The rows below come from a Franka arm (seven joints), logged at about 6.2 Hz.
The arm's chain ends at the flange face. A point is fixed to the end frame.
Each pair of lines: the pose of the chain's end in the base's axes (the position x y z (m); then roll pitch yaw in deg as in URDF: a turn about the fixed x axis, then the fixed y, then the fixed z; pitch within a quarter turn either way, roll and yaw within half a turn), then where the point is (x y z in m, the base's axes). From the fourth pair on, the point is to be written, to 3 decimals.
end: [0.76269, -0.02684, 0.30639, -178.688, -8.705, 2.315]
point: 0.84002 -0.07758 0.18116
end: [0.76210, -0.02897, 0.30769, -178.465, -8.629, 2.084]
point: 0.83907 -0.07950 0.18216
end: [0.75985, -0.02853, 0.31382, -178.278, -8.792, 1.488]
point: 0.83666 -0.07940 0.18833
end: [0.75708, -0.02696, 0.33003, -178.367, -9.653, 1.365]
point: 0.836 -0.078 0.206
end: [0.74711, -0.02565, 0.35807, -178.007, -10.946, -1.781]
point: 0.826 -0.080 0.235
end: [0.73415, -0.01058, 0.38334, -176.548, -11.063, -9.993]
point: 0.805 -0.073 0.259
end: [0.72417, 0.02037, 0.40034, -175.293, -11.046, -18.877]
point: 0.786 -0.049 0.275
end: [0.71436, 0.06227, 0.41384, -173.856, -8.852, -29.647]
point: 0.760 -0.012 0.285
